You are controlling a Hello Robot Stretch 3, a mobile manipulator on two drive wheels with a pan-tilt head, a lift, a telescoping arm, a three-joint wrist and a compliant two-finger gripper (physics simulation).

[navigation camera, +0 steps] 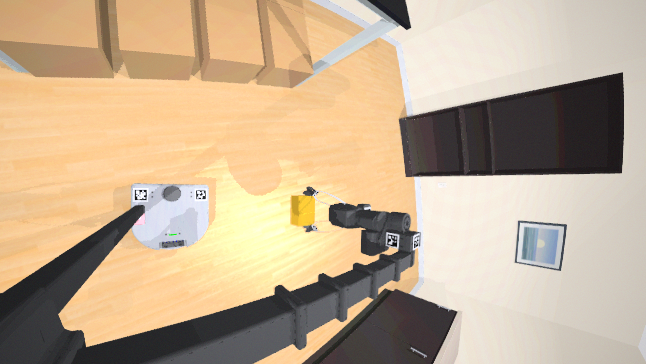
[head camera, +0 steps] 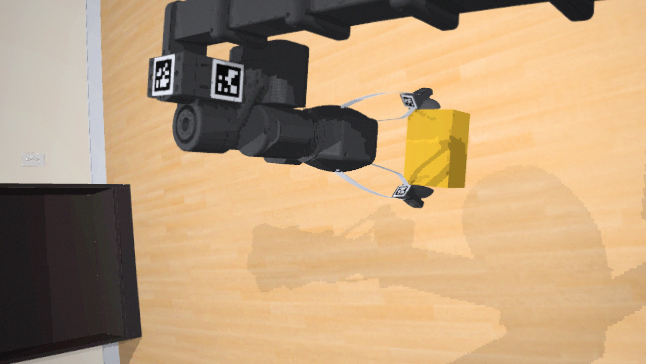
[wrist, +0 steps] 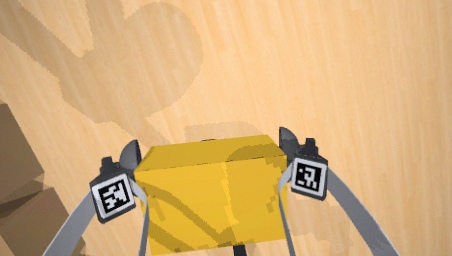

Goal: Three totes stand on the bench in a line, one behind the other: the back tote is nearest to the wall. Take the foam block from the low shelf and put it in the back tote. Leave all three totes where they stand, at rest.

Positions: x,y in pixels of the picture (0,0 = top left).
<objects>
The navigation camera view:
my gripper: 304,208
yellow foam block: 302,206
dark bookcase: 576,128
framed picture: 539,244
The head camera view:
my gripper: 429,149
yellow foam block: 436,151
dark bookcase: 76,287
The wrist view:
my gripper: 211,151
yellow foam block: 227,189
</objects>
